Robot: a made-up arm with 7 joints. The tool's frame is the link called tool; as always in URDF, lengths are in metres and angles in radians. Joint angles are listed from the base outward. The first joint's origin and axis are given. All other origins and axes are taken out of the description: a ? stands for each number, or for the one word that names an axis. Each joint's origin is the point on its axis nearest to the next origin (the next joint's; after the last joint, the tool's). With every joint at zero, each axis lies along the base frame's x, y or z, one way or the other. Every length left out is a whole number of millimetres.
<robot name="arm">
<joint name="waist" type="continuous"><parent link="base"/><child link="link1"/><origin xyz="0 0.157 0"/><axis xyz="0 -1 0"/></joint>
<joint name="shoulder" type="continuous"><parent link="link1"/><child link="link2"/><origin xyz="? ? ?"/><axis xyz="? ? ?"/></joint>
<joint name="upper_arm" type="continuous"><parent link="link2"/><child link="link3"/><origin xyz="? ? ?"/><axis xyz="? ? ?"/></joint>
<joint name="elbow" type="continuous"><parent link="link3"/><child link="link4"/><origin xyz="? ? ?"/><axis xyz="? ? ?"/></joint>
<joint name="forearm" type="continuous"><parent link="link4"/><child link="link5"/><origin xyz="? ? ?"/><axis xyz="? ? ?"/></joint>
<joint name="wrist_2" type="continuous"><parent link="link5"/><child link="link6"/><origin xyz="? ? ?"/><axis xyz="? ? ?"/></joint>
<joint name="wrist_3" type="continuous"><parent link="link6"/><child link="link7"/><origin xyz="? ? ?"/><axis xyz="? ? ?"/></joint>
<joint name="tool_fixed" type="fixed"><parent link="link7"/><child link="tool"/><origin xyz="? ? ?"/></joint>
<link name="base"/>
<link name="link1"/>
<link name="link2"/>
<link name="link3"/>
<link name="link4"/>
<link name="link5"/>
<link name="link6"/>
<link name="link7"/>
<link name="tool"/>
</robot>
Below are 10 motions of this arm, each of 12 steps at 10 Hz.
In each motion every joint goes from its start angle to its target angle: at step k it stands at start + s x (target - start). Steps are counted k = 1, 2, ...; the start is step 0. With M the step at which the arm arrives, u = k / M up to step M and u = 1 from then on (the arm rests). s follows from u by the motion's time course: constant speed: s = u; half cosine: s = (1 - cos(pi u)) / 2; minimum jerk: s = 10 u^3 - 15 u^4 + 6 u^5.
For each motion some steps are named. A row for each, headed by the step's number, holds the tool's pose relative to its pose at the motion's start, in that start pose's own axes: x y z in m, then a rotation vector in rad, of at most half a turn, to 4 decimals.
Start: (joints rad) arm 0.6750 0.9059 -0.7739 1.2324 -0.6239 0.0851 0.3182
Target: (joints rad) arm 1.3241 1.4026 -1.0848 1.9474 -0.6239 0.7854 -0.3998
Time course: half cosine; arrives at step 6
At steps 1, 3, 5, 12:
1: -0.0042 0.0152 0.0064 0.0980 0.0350 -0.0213
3: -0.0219 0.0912 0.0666 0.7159 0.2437 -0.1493
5: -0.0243 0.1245 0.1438 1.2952 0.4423 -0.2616
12: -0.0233 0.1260 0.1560 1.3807 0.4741 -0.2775

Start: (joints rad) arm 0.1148 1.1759 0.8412 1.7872 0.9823 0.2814 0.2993
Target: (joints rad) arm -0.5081 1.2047 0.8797 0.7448 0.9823 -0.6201 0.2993
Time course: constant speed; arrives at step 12
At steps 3, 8, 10, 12:
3: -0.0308 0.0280 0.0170 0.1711 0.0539 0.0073
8: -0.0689 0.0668 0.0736 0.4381 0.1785 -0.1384
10: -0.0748 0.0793 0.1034 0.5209 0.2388 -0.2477
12: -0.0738 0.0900 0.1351 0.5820 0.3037 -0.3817

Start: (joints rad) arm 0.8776 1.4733 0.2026 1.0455 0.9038 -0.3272 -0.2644
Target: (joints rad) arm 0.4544 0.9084 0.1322 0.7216 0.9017 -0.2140 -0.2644
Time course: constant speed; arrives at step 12
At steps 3, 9, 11, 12:
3: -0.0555 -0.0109 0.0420 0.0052 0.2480 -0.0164
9: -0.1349 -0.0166 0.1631 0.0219 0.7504 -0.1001
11: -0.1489 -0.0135 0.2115 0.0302 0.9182 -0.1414
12: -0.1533 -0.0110 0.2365 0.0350 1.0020 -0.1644

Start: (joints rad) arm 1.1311 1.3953 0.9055 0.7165 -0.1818 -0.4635 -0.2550
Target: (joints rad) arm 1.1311 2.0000 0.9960 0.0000 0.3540 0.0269 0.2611
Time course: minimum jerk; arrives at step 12
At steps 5, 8, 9, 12:
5: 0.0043 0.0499 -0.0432 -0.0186 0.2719 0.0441
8: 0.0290 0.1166 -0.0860 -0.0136 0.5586 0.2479
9: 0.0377 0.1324 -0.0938 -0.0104 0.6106 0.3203
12: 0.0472 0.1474 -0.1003 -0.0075 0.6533 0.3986

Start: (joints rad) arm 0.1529 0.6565 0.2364 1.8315 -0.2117 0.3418 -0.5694
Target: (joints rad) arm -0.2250 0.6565 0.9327 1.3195 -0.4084 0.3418 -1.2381
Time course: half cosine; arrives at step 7
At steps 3, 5, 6, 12:
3: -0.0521 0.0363 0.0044 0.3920 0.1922 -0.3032
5: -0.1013 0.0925 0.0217 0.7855 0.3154 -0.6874
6: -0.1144 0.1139 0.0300 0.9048 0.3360 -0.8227
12: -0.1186 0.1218 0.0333 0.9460 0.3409 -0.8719

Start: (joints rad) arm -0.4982 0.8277 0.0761 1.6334 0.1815 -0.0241 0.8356
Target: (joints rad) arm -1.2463 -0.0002 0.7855 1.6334 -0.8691 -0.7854 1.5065
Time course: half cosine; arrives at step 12
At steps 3, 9, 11, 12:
3: -0.0139 -0.0367 -0.0004 -0.0580 0.0241 -0.0480
9: -0.0099 -0.2406 0.0644 -0.6410 0.4816 -0.0044
11: 0.0089 -0.2769 0.0848 -0.8251 0.5762 0.0735
12: 0.0119 -0.2815 0.0875 -0.8511 0.5876 0.0857

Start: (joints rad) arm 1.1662 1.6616 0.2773 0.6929 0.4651 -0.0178 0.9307
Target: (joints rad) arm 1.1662 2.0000 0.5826 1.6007 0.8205 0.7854 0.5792
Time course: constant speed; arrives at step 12
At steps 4, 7, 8, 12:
4: 0.0753 0.0086 0.0194 0.0638 -0.1396 -0.0128
7: 0.1291 0.0013 0.0403 0.0697 -0.2075 -0.0457
8: 0.1457 -0.0037 0.0481 0.0664 -0.2214 -0.0629
12: 0.2027 -0.0351 0.0817 0.0437 -0.2296 -0.1686

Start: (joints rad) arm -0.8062 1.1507 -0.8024 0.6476 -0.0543 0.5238 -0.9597
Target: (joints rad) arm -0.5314 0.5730 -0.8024 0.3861 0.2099 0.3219 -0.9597
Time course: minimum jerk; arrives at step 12
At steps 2, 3, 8, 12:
2: 0.0062 -0.0018 0.0029 -0.0145 0.0062 0.0234
3: 0.0184 -0.0049 0.0086 -0.0419 0.0177 0.0684
8: 0.1518 0.0012 0.0645 -0.3018 0.1003 0.5173
12: 0.1931 0.0168 0.0814 -0.3760 0.1136 0.6505

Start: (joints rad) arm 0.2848 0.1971 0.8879 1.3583 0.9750 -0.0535 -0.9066
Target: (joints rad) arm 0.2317 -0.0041 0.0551 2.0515 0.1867 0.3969 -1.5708
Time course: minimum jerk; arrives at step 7
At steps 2, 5, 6, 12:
2: -0.0124 -0.0047 0.0220 -0.0397 -0.0273 -0.1635
5: -0.0501 0.0073 0.1492 -0.2265 -0.3549 -0.5899
6: -0.0497 0.0144 0.1710 -0.2453 -0.4185 -0.5901
12: -0.0494 0.0158 0.1751 -0.2479 -0.4301 -0.5879

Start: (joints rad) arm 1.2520 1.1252 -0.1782 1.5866 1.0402 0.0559 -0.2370
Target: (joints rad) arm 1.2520 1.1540 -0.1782 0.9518 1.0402 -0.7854 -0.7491
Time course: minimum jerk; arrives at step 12
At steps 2, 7, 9, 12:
2: -0.0015 0.0030 -0.0007 0.0378 -0.0179 0.0043
7: -0.0263 0.0574 -0.0010 0.6819 -0.3513 0.0434
9: -0.0348 0.0787 0.0052 0.9170 -0.5007 0.0430
12: -0.0381 0.0875 0.0089 1.0117 -0.5684 0.0407

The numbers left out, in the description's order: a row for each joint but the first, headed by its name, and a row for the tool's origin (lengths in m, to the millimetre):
shoulder: xyz 0 0 0, axis 1 0 0
upper_arm: xyz 0 0 -0.284, axis 0 0 1
elbow: xyz 0 0 0, axis 0 -1 0
forearm: xyz 0 0 -0.151, axis 0 0 1
wrist_2: xyz 0 0 0, axis 0 1 0
wrist_3: xyz 0 0 0, axis -1 0 0
tool: xyz 0 0 0

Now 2 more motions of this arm.
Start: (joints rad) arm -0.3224 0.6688 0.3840 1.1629 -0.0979 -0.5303 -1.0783
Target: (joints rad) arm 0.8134 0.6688 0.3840 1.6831 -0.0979 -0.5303 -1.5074
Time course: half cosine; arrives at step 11
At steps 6, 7, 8, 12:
6: 0.1208 -0.0985 -0.1145 0.7424 -0.2281 0.7010
7: 0.1553 -0.1008 -0.1415 0.9198 -0.2753 0.8716
8: 0.1854 -0.0964 -0.1632 1.0740 -0.3151 1.0229
12: 0.2268 -0.0807 -0.1899 1.2930 -0.3706 1.2444

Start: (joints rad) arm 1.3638 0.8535 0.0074 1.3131 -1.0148 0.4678 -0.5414
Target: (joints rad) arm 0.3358 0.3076 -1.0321 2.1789 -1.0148 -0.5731 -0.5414
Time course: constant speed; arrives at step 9
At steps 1, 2, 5, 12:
1: 0.0238 -0.0010 0.0483 -0.0931 -0.2688 0.1421
2: 0.0415 0.0064 0.0998 -0.1963 -0.5117 0.3153
5: 0.0591 0.0821 0.2441 -0.5102 -1.0282 1.0119
12: 0.0302 0.2585 0.3267 -0.6590 -0.9848 2.2185

